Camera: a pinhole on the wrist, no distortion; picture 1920 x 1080 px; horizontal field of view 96.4 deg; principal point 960.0 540.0 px. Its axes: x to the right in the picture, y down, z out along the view. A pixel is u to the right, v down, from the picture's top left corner.
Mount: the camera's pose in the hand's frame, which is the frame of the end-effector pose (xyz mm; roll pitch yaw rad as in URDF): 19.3 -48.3 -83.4 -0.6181 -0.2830 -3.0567
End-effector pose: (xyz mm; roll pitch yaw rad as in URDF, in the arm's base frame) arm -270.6 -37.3 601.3 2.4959 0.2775 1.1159
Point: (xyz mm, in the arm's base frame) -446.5 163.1 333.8
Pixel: 698.1 995.8
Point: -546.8 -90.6 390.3
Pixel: outside the picture
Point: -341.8 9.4 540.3
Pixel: 1132.7 539.3
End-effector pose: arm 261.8 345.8 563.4 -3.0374 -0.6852 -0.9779
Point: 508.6 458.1 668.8
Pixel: outside the picture
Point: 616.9 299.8 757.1
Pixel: 289.3 816.0
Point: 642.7 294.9 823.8
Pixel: 98.4 920.8
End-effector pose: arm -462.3 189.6 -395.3 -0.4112 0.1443 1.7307
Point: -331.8 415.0 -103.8
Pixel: 901.9 550.8
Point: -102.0 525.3 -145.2
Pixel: 731.4 1004.3
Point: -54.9 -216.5 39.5
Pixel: outside the picture
